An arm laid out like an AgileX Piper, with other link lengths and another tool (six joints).
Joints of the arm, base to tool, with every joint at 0 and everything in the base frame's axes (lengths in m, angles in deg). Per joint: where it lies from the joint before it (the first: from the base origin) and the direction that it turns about. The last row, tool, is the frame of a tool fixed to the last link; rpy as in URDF.
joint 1: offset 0 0 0.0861 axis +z
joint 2: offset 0 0 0 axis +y
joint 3: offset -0.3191 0 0.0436 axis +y
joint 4: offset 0.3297 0 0.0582 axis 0.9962 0 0.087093
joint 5: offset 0 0 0 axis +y
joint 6: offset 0.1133 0 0.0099 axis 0.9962 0 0.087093
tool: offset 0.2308 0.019 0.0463 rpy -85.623 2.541 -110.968
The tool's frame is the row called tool.
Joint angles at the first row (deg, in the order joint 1, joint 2, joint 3, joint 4, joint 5, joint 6):
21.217 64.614 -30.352 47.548 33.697 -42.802
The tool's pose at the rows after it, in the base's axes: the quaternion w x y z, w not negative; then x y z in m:
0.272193, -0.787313, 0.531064, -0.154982, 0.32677, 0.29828, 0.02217
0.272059, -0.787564, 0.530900, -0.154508, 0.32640, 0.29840, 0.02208
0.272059, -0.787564, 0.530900, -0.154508, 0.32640, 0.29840, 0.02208
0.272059, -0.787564, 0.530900, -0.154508, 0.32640, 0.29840, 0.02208
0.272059, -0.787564, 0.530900, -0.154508, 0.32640, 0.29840, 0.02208
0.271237, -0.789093, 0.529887, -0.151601, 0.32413, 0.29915, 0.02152
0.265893, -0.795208, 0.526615, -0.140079, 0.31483, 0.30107, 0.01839
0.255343, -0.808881, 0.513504, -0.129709, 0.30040, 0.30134, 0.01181
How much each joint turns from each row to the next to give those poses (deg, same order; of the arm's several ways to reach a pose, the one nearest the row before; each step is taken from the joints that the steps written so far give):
0.000 -0.001 0.001 -0.043 -0.001 0.000
0.000 0.000 0.000 0.000 0.068 0.000
0.000 0.000 0.000 0.000 0.000 0.000
0.000 0.000 0.000 0.000 0.000 0.000
0.000 0.000 0.000 0.000 0.000 0.000
0.000 0.000 -0.001 -0.001 0.405 0.000
0.000 0.000 0.001 -0.391 1.640 0.420
0.001 0.000 -0.001 -1.436 2.371 0.046

